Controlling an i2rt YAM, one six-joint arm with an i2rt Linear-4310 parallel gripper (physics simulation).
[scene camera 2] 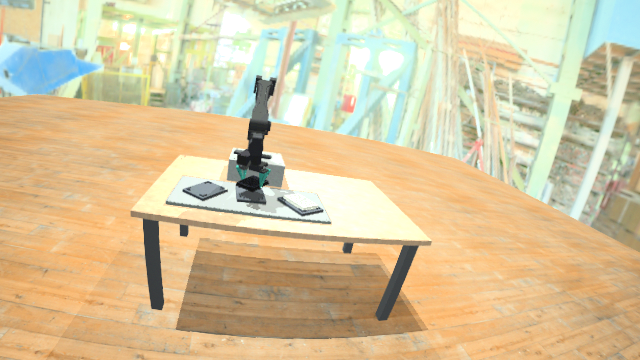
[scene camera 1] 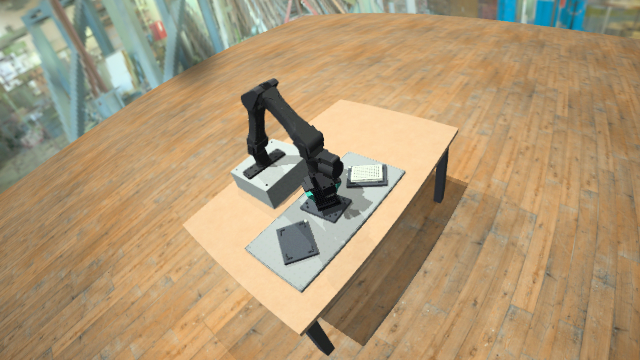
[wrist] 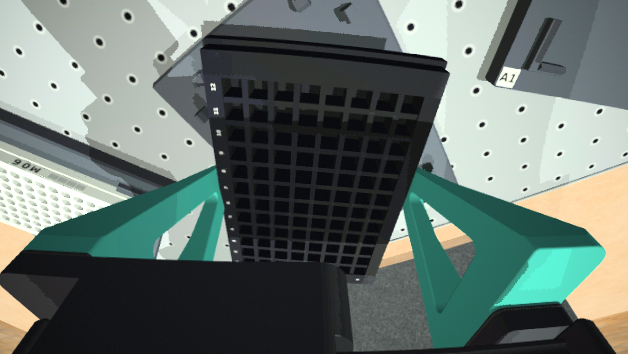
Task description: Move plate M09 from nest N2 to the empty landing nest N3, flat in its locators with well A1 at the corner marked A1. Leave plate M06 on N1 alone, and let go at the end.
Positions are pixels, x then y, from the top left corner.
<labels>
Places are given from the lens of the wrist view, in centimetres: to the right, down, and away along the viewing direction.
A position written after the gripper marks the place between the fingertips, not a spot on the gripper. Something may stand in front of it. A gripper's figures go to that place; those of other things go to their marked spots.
gripper (wrist: 313,175): 0, 0, 13
dark nest (wrist: 368,31): 3, -7, 13
</labels>
